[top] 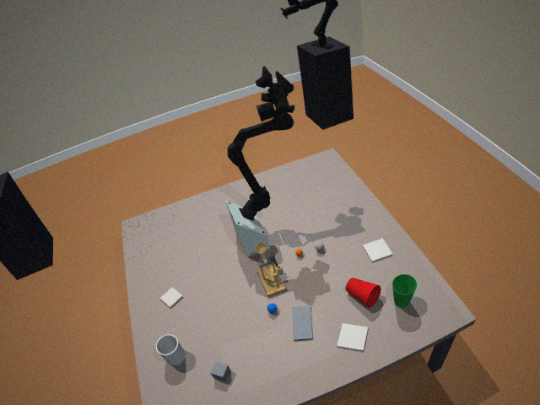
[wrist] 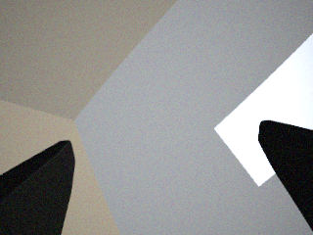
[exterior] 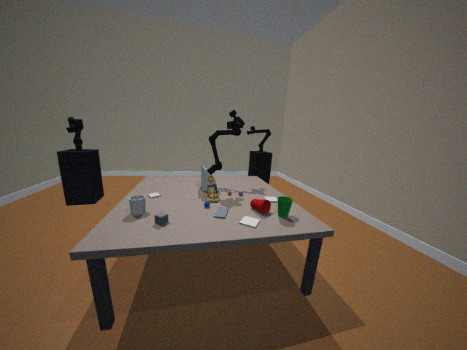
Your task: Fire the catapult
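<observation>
My gripper tip is now 46 cm short of the wooden catapult, 30 cm to the left of it and 62 cm above it. Round my gripper tip: blue ball (62 cm ahead, 38 cm to the right, 68 cm below); orange ball (41 cm ahead, 15 cm to the right, 68 cm below); grey ball (43 cm ahead, 6 cm to the right, 68 cm below).
</observation>
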